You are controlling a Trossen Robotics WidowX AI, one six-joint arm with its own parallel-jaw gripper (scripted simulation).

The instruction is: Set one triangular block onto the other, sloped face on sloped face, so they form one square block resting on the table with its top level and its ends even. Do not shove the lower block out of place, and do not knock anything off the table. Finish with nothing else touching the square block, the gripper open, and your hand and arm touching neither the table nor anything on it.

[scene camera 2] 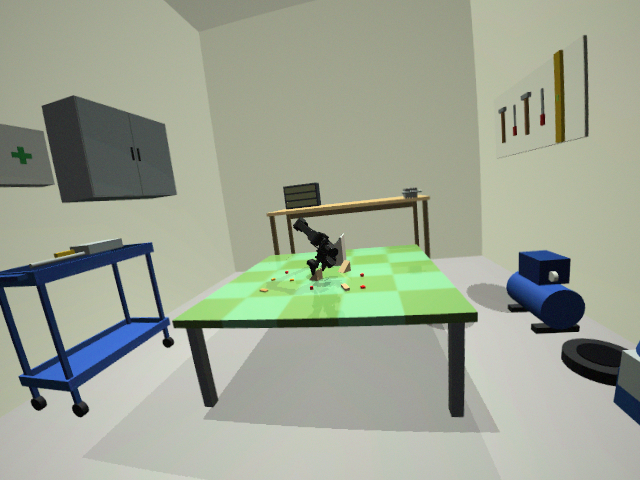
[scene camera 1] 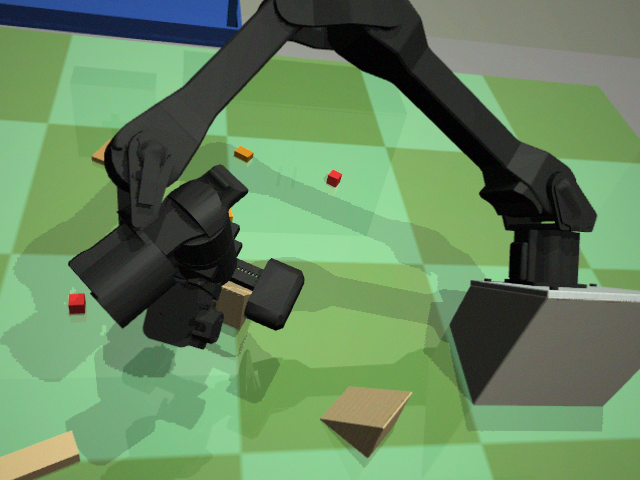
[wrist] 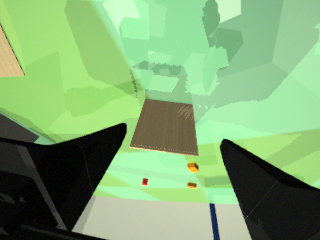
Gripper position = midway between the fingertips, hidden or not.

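My gripper (scene camera 1: pixel 217 292), (wrist: pixel 173 135) is open and holds nothing. I can see a triangular block (scene camera 1: pixel 233 298), and there is also a triangular block (scene camera 1: pixel 362 416) in this scene.
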